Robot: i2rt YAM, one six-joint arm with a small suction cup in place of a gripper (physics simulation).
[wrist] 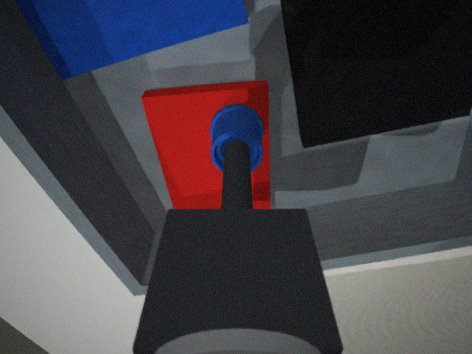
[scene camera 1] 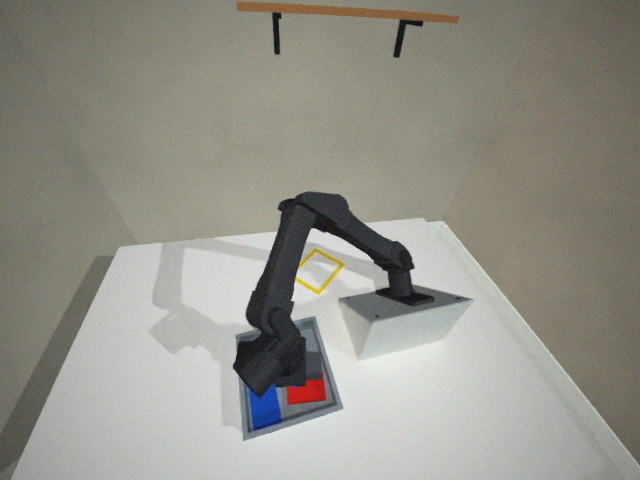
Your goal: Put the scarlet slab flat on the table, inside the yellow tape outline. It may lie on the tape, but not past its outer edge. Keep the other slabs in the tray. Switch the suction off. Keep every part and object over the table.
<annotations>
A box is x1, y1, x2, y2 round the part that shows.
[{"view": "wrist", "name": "suction cup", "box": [210, 104, 263, 171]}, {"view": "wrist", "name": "scarlet slab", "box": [141, 80, 270, 208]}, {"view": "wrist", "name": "grey tray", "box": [0, 0, 471, 295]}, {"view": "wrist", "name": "black slab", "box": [280, 0, 471, 147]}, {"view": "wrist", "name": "blue slab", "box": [14, 0, 248, 79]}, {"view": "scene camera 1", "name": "scarlet slab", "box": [287, 371, 325, 404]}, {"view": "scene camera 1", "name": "grey tray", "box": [235, 316, 343, 440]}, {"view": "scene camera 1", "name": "blue slab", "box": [249, 383, 281, 430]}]
</annotations>
